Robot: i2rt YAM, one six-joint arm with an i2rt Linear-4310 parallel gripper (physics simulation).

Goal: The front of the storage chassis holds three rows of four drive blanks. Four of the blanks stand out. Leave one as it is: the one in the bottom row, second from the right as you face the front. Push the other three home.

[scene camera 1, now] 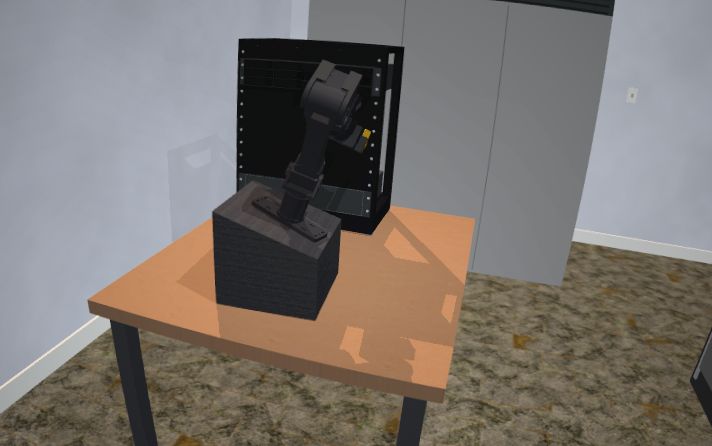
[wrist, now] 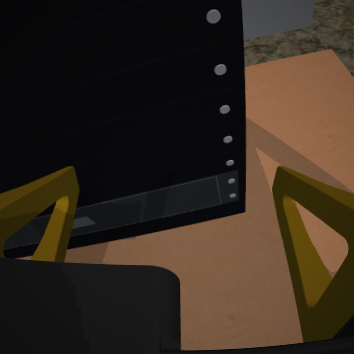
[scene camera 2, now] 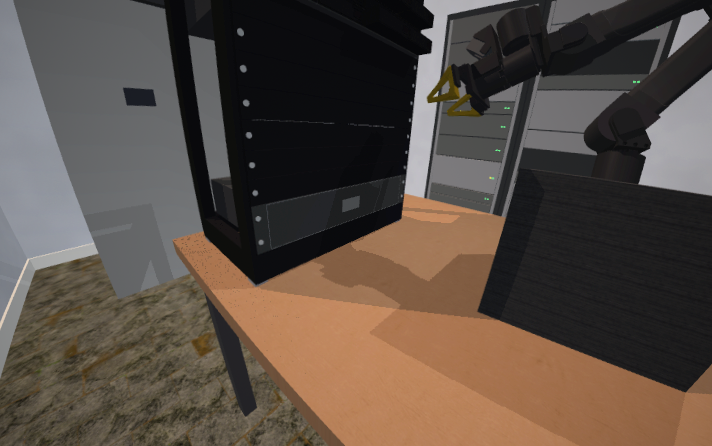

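Seen in the pictures: gripper, fingertip midpoint: (scene camera 1: 351,139) (wrist: 175,177) (scene camera 2: 438,107); arm's base at its link origin: (scene camera 1: 288,219) (scene camera 2: 607,200).
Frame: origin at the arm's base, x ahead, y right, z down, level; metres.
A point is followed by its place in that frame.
Observation:
The storage chassis (scene camera 1: 270,73) {y -0.327, x 0.387, z -0.314 m} (scene camera 2: 388,23) {y -0.170, x 0.377, z -0.278 m} is a dark unit across the top of the black rack. The arm covers part of its front in scene camera 1. Faint lines mark its blanks; which ones stand out is too dark to tell. In scene camera 2 its dark edge juts out at the top, and its front cannot be read. The chassis front does not show in the wrist view. My gripper (scene camera 1: 366,139) (scene camera 2: 440,106) {y -0.006, x 0.354, z -0.143 m} (wrist: 175,177) {y -0.006, x 0.354, z -0.143 m} is open and empty, with yellow fingers spread wide. It is in front of the rack, lower than the chassis and apart from it.
The black rack (scene camera 1: 387,207) {y 0.001, x 0.702, z 0.170 m} (scene camera 2: 325,237) {y -0.289, x 0.411, z 0.149 m} (wrist: 241,150) {y 0.035, x 0.463, z 0.006 m} stands on the wooden table (scene camera 1: 283,336) {y 0.108, x -0.191, z 0.199 m} (scene camera 2: 336,336) {y -0.401, x 0.206, z 0.198 m} (wrist: 225,280) {y 0.000, x 0.354, z 0.198 m}. A grey panel (scene camera 1: 344,202) {y -0.058, x 0.445, z 0.091 m} (scene camera 2: 315,215) {y -0.317, x 0.404, z 0.089 m} (wrist: 190,194) {y -0.034, x 0.449, z 0.077 m} spans its bottom. The arm's dark block (scene camera 1: 267,267) {y 0.022, x -0.126, z 0.075 m} (scene camera 2: 604,273) {y -0.147, x -0.027, z 0.068 m} stands in front of the rack.

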